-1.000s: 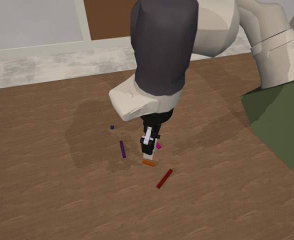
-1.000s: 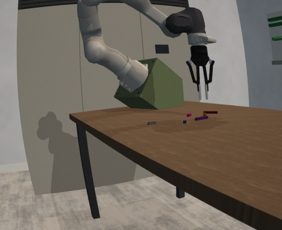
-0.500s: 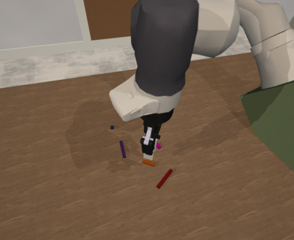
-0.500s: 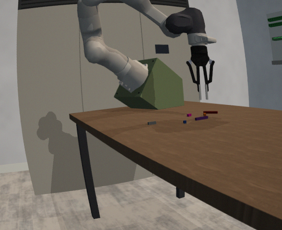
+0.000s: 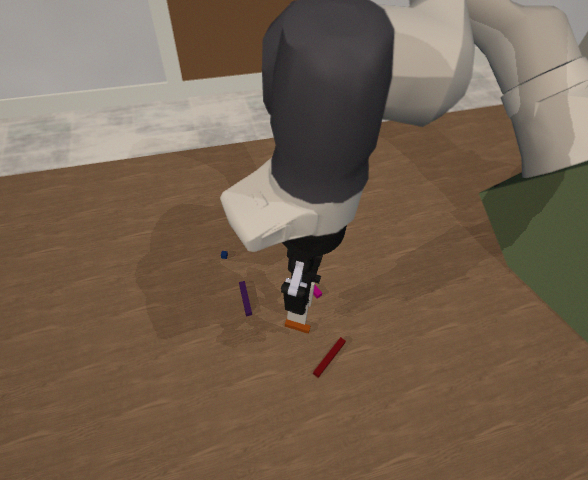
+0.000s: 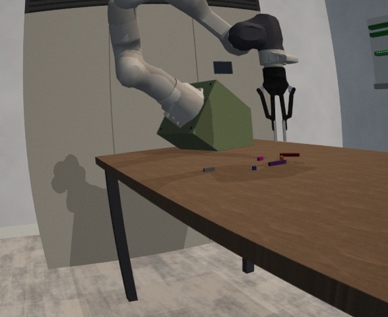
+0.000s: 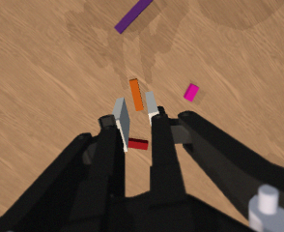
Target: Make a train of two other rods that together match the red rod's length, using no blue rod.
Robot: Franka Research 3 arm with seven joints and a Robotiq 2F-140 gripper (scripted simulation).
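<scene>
Right now my hand is 8 cm above the orange rod. Also, from my hand: red rod 2 cm behind, 7 cm to the left, 8 cm below; then purple rod 6 cm ahead, 8 cm to the right, 8 cm below; then magenta rod 5 cm behind, 4 cm to the right, 8 cm below.
</scene>
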